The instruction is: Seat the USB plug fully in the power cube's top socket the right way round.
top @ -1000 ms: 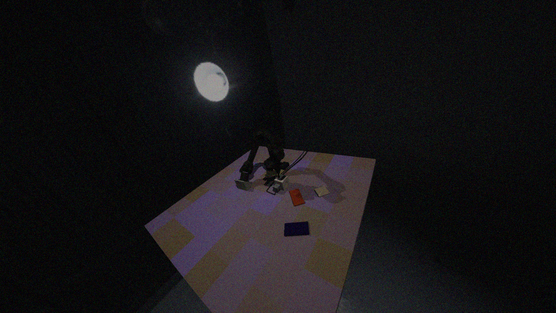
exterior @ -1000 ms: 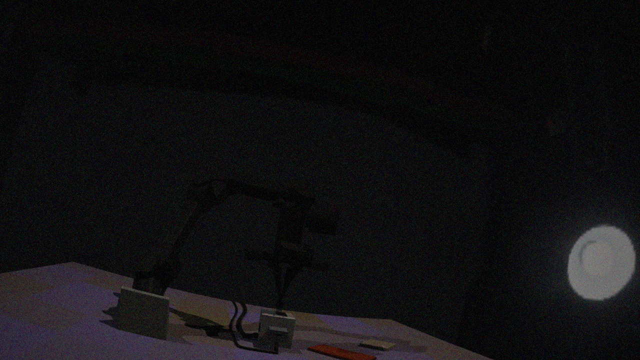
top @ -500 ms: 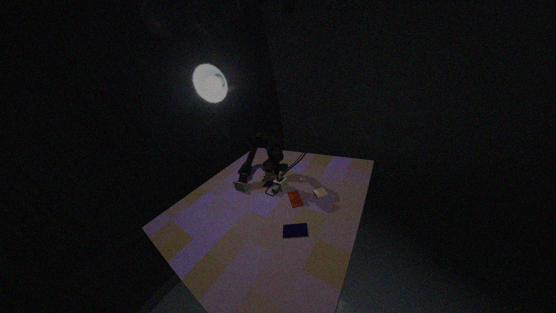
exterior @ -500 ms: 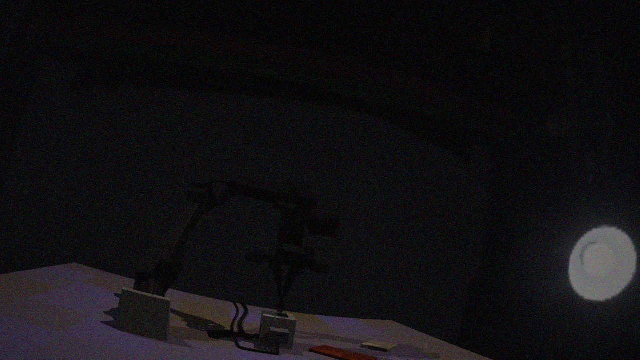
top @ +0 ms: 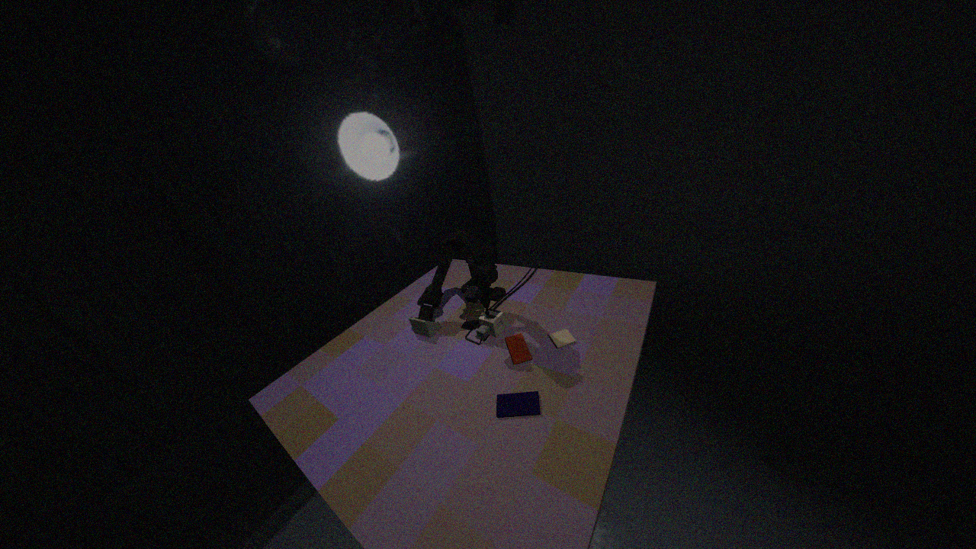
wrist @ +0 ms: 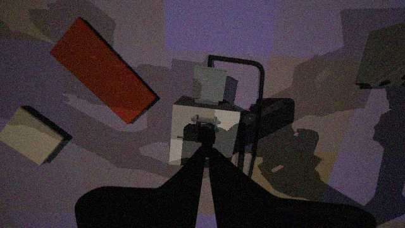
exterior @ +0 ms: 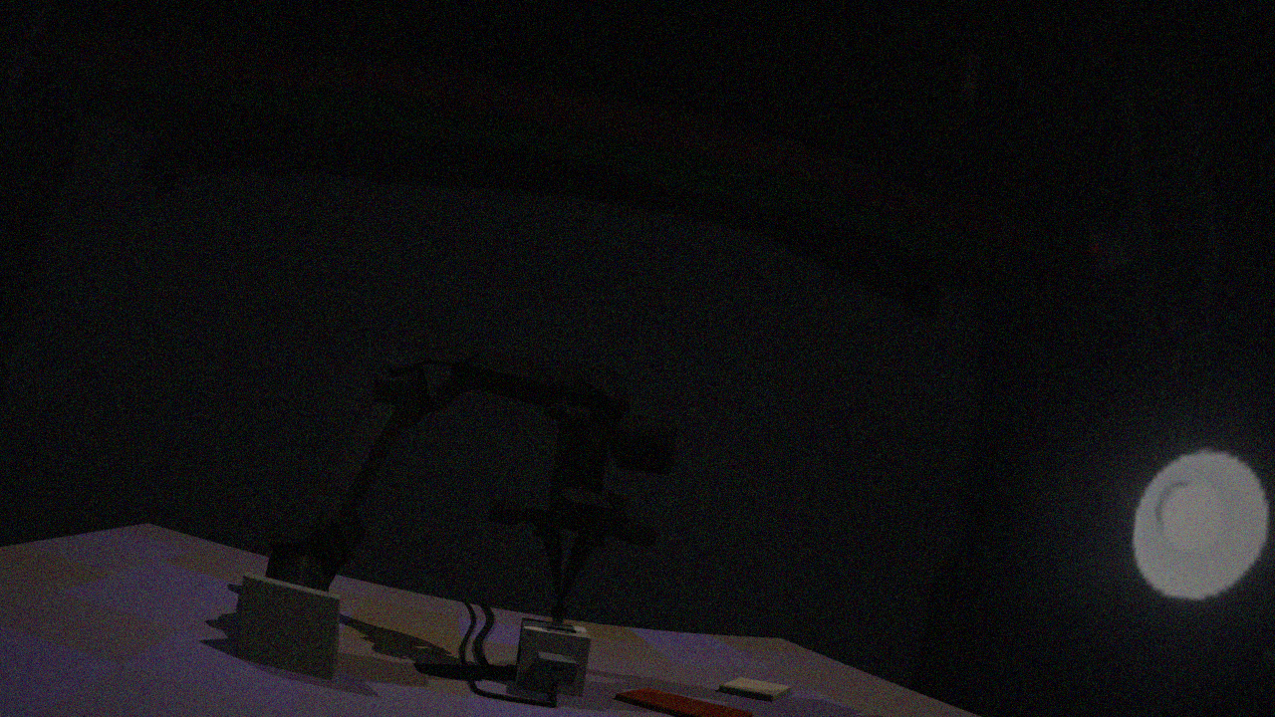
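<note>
Now: the black USB plug 20 mm below my gripper tip. Also, from my gripper tip: dark blue slab 280 mm ahead, 250 mm to the right, 120 mm below; then cream slab 290 mm ahead, 120 mm below, 70 mm to the left.
</note>
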